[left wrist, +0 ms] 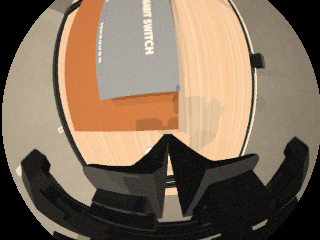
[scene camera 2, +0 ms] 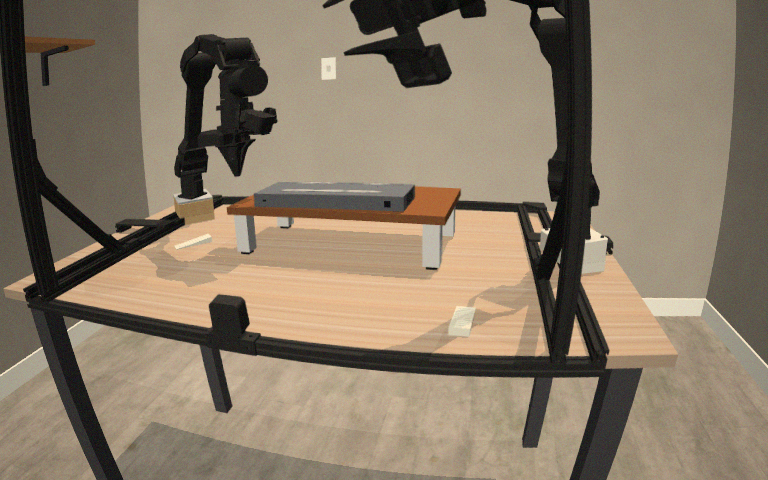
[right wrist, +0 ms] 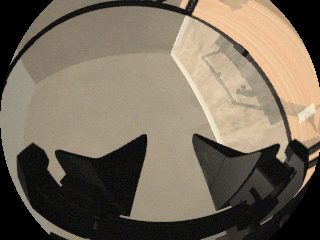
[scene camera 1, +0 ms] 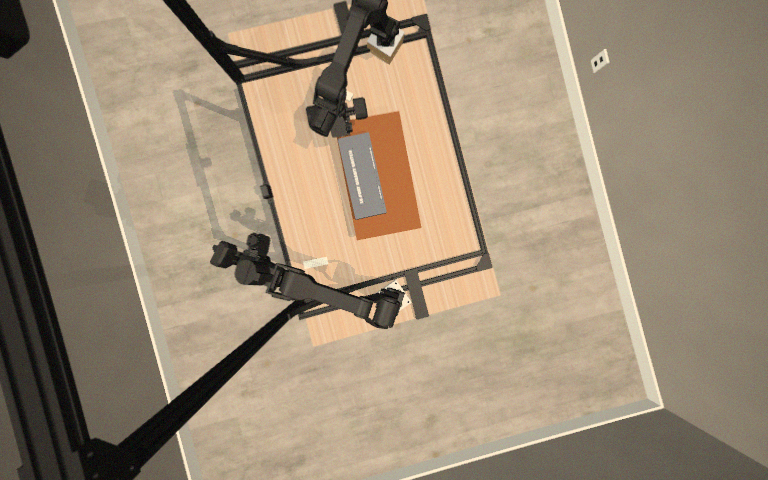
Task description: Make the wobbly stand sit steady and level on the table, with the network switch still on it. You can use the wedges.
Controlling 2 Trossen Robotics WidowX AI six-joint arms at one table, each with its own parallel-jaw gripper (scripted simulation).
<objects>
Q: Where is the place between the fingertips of the right gripper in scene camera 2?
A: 335, 29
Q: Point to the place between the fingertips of the left gripper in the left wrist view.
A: At 167, 137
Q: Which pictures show the left gripper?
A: The left wrist view, scene camera 2 and scene camera 1 only.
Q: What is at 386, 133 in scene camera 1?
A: A stand.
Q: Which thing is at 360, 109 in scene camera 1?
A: The left gripper.
</objects>
